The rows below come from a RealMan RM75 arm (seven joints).
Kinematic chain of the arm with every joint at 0, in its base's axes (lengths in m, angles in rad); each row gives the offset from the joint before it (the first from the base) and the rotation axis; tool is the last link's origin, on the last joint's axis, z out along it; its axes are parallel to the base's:
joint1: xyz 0 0 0.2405 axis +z
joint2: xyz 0 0 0 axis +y
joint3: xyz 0 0 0.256 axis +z
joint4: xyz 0 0 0 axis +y
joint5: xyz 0 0 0.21 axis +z
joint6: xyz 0 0 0 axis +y
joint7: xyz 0 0 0.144 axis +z
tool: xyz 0 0 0
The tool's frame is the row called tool.
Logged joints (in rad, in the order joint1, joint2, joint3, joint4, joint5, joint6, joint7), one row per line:
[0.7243 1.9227 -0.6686 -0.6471 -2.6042 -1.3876 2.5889]
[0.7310 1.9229 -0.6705 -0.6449 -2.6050 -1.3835 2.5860]
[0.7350 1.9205 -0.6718 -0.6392 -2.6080 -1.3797 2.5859]
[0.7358 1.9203 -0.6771 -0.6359 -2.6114 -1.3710 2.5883]
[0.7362 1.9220 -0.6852 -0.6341 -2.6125 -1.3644 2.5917]
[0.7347 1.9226 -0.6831 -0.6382 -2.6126 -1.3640 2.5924]
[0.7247 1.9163 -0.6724 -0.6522 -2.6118 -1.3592 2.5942]
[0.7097 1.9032 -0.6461 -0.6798 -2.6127 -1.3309 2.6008]
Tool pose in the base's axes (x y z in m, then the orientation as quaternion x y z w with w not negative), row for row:
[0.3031 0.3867 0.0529 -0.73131 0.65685 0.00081 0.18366]
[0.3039 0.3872 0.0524 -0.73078 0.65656 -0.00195 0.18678]
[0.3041 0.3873 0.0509 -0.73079 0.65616 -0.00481 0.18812]
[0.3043 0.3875 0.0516 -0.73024 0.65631 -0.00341 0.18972]
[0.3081 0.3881 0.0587 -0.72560 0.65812 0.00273 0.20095]
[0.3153 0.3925 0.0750 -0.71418 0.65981 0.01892 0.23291]
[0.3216 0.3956 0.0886 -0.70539 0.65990 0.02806 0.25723]
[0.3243 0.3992 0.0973 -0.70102 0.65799 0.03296 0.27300]
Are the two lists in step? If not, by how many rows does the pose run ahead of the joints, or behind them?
The pose runs 2 rows ahead of the joints: the pose in row i belongs to the joints in row i + 2.
